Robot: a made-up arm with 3 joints. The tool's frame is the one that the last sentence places.
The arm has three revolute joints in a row. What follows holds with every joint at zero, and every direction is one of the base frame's. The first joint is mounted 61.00 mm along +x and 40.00 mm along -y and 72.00 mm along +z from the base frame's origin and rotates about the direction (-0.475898, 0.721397, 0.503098). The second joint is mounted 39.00 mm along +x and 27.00 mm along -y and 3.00 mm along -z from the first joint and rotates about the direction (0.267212, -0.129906, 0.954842). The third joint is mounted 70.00 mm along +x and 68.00 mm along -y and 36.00 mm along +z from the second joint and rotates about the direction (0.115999, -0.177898, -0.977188). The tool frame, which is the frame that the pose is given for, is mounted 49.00 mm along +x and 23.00 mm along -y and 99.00 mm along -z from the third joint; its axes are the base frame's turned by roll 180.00, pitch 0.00 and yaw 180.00 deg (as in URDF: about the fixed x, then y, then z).
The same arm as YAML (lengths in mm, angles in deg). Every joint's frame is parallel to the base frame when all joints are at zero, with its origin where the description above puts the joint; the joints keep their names.
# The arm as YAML. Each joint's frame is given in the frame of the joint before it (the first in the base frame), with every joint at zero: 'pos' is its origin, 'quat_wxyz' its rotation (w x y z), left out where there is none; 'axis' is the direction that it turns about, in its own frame. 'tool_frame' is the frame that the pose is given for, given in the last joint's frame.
length_unit: mm
angle_unit: deg
joints:
  - joint: joint 1
    pos: [61.0, -40.0, 72.0]
    axis: [-0.475898, 0.721397, 0.503098]
  - joint: joint 2
    pos: [39.0, -27.0, -3.0]
    axis: [0.267212, -0.129906, 0.954842]
  - joint: joint 3
    pos: [70.0, -68.0, 36.0]
    axis: [0.115999, -0.177898, -0.977188]
tool_frame:
  pos: [49.0, -23.0, -99.0]
  quat_wxyz: [0.0, 0.0, 1.0, 0.0]

